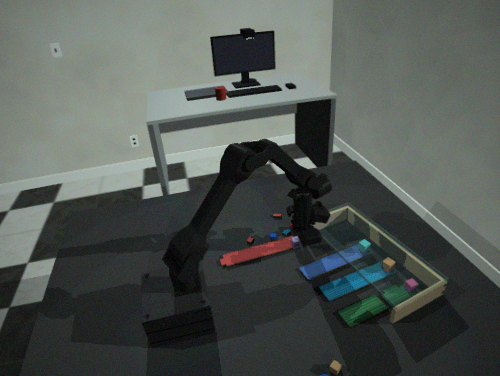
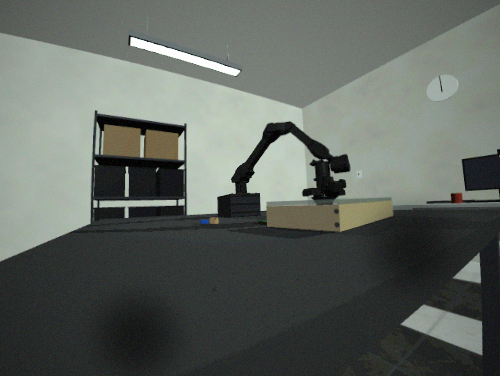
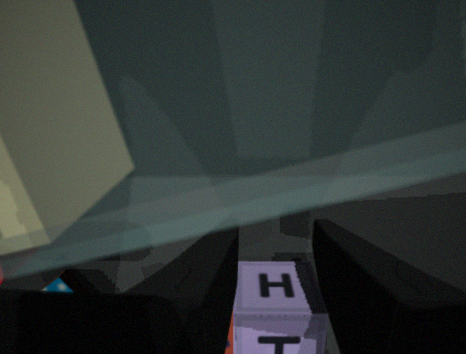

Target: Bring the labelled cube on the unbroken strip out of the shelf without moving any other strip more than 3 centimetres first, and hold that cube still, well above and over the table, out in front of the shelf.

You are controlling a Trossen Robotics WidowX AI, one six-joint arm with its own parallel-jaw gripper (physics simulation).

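My gripper points down at the near left edge of the shelf. It is shut on the lilac cube, marked H on one face, with a finger against each side. The cube is at the far end of the long red strip, outside the glass cover; whether it touches the strip is unclear. A blue strip, a cyan strip and a green strip run under the glass, with a teal cube, an orange cube and a pink cube.
Small red, blue and cyan pieces lie behind the red strip, among them a blue piece and a red piece. A tan block lies by the near edge. The glass cover spans the shelf close to my fingers.
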